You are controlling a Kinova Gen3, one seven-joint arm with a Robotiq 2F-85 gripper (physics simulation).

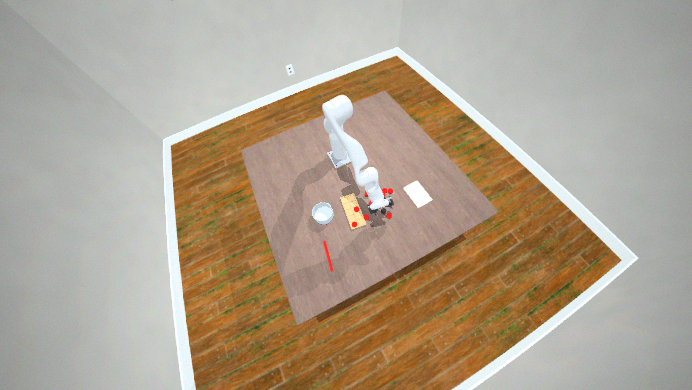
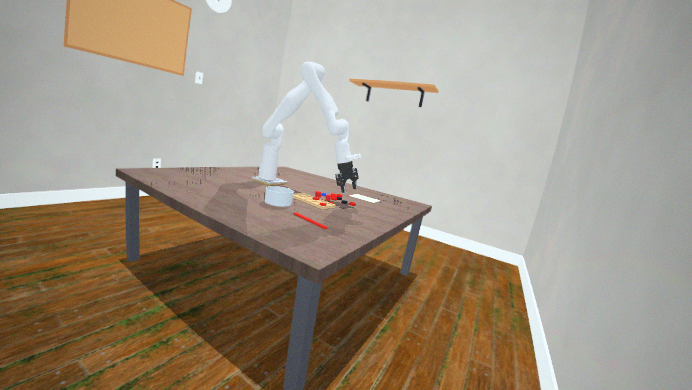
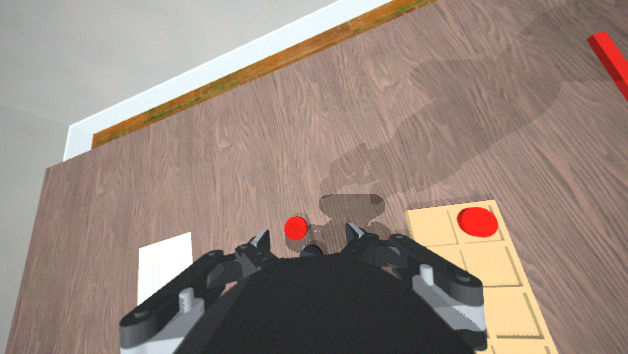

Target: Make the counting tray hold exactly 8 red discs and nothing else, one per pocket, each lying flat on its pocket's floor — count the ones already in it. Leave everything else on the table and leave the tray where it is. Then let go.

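Observation:
The tan counting tray (image 1: 348, 201) (image 3: 432, 227) has square pockets. One red disc (image 1: 354, 224) (image 2: 323, 204) (image 3: 477, 222) is in its end corner pocket, and another red disc (image 1: 356, 209) is further along. The arm partly hides the area beside the tray. My gripper (image 2: 349, 188) (image 3: 308, 236) is open and empty, above the table. Below it, a loose red disc (image 1: 389, 216) (image 2: 352, 204) (image 3: 296, 228) lies near a black disc (image 1: 383, 211) (image 2: 344, 202) (image 3: 311, 251). Another red disc (image 1: 366, 217) lies close beside the tray, and more red pieces (image 1: 390, 191) lie behind the gripper.
A pale round bowl (image 1: 322, 213) (image 2: 279, 196) stands on the tray's other side. A red stick (image 1: 328, 256) (image 2: 310, 220) (image 3: 607, 55) lies toward the table's front. A white sheet (image 1: 417, 194) (image 2: 364, 198) (image 3: 167, 265) lies beyond the loose pieces. A blue piece (image 2: 324, 194) is among the red ones.

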